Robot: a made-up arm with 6 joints. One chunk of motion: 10 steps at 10 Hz.
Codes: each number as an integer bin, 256 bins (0 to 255) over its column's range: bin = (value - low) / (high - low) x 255, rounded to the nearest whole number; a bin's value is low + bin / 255 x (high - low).
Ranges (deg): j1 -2..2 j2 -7..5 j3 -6..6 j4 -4..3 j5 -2..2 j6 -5..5
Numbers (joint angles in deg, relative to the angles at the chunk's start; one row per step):
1: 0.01 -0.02 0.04 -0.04 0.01 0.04
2: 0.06 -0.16 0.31 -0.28 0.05 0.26
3: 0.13 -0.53 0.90 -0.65 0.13 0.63
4: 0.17 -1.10 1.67 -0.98 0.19 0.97
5: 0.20 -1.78 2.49 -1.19 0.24 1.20
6: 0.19 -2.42 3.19 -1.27 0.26 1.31
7: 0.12 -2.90 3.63 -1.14 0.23 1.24
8: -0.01 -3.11 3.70 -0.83 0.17 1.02
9: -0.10 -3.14 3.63 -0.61 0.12 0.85
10: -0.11 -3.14 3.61 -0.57 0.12 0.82
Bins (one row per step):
1: 128 148 128 144 128 129
2: 131 145 134 136 131 134
3: 136 137 147 122 136 144
4: 138 125 163 110 140 152
5: 140 111 180 102 143 158
6: 140 97 195 99 144 161
7: 135 87 205 104 142 159
8: 127 83 206 115 138 154
9: 121 82 205 123 135 149
10: 120 82 204 125 135 148

